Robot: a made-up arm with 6 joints. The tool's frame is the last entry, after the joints.
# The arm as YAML. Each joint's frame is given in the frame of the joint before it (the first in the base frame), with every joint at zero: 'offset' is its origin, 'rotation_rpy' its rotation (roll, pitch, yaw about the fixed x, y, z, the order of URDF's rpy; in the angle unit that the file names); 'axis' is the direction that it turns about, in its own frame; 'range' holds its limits. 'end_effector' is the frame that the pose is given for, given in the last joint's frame.
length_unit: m
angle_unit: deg
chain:
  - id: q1
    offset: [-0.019, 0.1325, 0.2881]
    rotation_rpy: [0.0, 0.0, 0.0]
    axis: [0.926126, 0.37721, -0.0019]
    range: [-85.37, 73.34]
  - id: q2
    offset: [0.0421, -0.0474, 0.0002]
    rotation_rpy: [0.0, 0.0, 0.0]
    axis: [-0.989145, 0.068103, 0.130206]
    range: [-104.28, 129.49]
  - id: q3
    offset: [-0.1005, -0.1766, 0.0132]
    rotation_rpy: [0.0, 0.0, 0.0]
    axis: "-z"
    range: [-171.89, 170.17]
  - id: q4
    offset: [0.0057, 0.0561, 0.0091]
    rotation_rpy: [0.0, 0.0, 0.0]
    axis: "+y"
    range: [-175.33, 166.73]
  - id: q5
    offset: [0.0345, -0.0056, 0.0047]
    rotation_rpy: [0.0, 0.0, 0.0]
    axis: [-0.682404, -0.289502, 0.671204]
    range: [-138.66, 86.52]
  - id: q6
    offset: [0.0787, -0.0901, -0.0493]
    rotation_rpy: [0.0, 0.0, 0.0]
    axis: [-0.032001, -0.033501, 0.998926]
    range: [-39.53, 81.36]
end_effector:
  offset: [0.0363, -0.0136, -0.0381]
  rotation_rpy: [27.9, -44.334, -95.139]
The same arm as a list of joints. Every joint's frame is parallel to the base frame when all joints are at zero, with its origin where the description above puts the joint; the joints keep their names.
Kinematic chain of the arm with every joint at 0, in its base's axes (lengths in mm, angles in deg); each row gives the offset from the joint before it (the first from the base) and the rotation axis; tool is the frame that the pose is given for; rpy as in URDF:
q1: xyz -19 132.5 288.1 axis 0.926126 0.37721 -0.0019
q2: xyz 42.1 -47.4 0.2 axis -0.989145 0.068103 0.130206
q3: xyz -100.5 -176.6 13.2 axis -z
q4: xyz 5.7 56.1 9.1 axis +y
q5: xyz 34.5 -5.6 4.7 axis -0.682404 -0.289502 0.671204
q6: xyz 78.7 -90.1 -49.3 axis -0.032001 -0.033501 0.998926
tool: xyz 36.3 -13.6 -38.1 rpy 27.9 -44.33 -95.14
Joint limits (deg, base to tool): -85.37..73.34 -104.28..129.49 -171.89..170.17 -175.33..166.73 -138.66..86.52 -39.53..81.36

